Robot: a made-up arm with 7 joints.
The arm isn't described. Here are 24 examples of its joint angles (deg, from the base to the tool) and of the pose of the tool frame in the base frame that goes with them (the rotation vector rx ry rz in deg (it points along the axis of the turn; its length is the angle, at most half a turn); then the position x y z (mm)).
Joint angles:
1: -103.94 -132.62 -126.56 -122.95 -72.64 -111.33 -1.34
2: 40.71 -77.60 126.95 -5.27 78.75 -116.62 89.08
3: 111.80 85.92 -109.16 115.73 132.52 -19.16 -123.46
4: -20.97 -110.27 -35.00 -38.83 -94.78 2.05 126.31
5: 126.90 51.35 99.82 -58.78 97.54 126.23 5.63
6: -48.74 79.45 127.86 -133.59 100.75 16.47 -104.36
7: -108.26 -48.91 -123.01 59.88 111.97 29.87 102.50
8: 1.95 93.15 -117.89 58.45 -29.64 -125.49 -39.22
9: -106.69 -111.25 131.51 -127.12 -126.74 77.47 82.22
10: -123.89 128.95 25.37 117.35 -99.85 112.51 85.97
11: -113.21 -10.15 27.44 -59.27 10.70 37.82 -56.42
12: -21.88 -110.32 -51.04 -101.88 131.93 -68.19 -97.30
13: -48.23 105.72 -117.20 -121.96 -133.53 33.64 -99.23
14: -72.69 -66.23 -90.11 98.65 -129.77 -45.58 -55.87
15: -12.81 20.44 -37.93 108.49 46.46 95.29 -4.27
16: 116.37 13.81 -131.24 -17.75 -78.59 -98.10 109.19
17: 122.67 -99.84 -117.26 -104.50 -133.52 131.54 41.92
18: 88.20 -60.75 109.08 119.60 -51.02 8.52 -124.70
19: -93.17 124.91 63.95 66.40 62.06 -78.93 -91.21
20: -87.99 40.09 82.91 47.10 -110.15 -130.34 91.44
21: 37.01 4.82 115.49 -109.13 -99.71 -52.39 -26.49
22: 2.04 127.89 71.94 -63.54 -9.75 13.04 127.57
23: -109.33 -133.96 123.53 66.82 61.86 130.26 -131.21
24: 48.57 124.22 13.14 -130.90 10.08 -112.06 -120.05
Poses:
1: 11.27 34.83 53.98 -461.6 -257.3 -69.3
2: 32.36 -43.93 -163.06 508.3 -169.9 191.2
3: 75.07 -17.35 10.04 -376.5 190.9 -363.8
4: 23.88 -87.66 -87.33 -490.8 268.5 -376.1
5: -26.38 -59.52 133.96 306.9 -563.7 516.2
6: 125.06 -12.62 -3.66 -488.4 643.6 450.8
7: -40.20 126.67 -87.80 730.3 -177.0 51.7
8: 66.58 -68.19 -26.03 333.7 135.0 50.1
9: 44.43 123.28 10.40 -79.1 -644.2 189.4
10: 64.74 22.35 144.73 -100.2 -74.4 -124.7
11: 13.54 26.90 46.93 -707.6 116.1 -48.2
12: 46.75 87.53 85.87 -180.2 -641.2 -209.1
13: -159.93 47.46 -40.94 -670.7 -72.6 399.6
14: -152.11 -31.72 -6.91 -327.4 -752.5 397.1
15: -54.53 -98.81 79.37 -57.5 -207.0 -327.9
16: 26.64 -88.94 97.16 -223.8 -499.4 -146.8
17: 41.67 105.44 87.05 231.3 -318.5 -95.5
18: 130.38 -58.92 40.38 17.9 497.1 378.2
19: 82.02 -20.37 -50.85 -467.8 221.8 -29.2
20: -31.64 59.71 151.45 -76.0 -287.1 743.3
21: -61.70 -61.35 15.98 453.9 -126.1 -367.1
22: -49.61 -54.13 -39.40 -572.3 319.4 391.5
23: 26.51 4.16 5.91 -436.7 204.4 -53.1
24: 28.57 25.42 -108.40 -95.0 230.1 594.7
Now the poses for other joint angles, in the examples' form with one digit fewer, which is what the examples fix.
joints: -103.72 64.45 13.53 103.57 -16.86 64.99 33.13
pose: -20.5 162.7 -17.5 15 73 -157
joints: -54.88 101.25 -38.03 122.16 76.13 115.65 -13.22
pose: -3.0 164.7 -14.0 410 335 54
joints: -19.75 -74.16 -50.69 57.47 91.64 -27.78 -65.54
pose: 122.7 79.9 43.5 -803 -300 274
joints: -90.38 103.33 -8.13 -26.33 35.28 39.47 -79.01
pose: 131.2 -88.9 44.8 -565 412 607
